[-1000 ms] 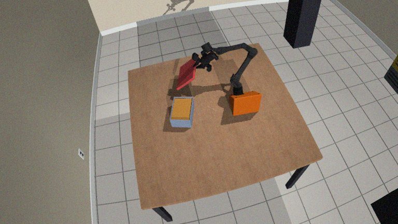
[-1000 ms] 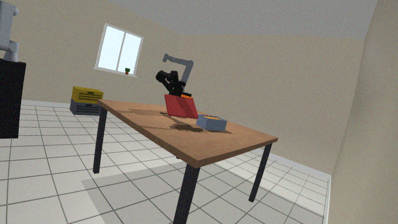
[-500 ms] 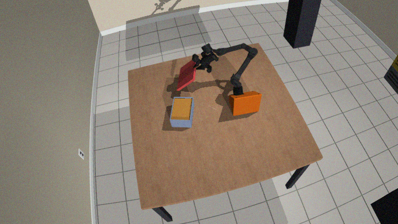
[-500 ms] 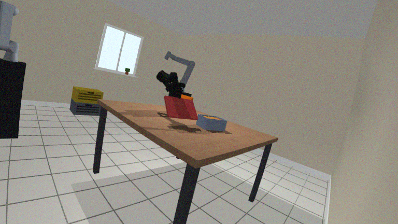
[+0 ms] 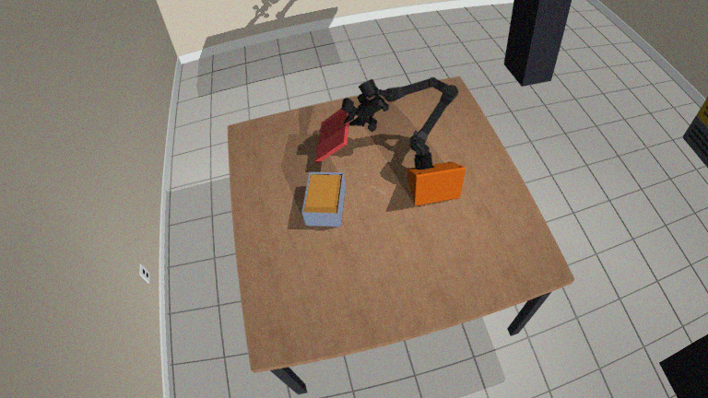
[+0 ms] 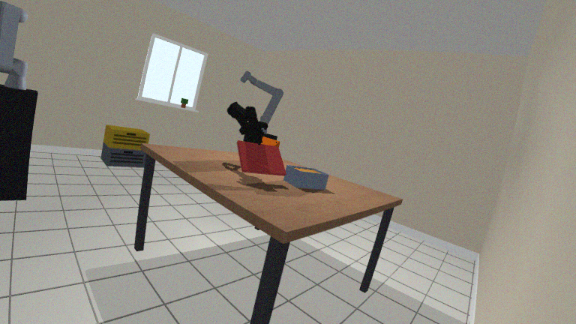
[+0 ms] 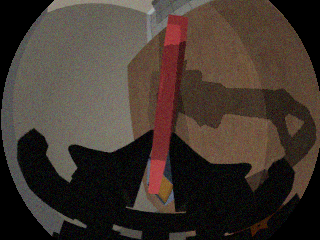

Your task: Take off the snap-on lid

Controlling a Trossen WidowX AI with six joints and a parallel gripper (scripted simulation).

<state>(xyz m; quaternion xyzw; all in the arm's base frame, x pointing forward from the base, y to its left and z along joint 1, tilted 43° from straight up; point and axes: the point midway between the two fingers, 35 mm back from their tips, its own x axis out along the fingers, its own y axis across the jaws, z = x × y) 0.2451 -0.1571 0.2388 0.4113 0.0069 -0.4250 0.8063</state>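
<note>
Right now my gripper tip is 60 mm short of the red lid, 50 mm above it and 20 mm to the left of it. The rest, counted from my gripper tip: storage box: 270 mm to the left, 170 mm ahead, 130 mm below.
</note>
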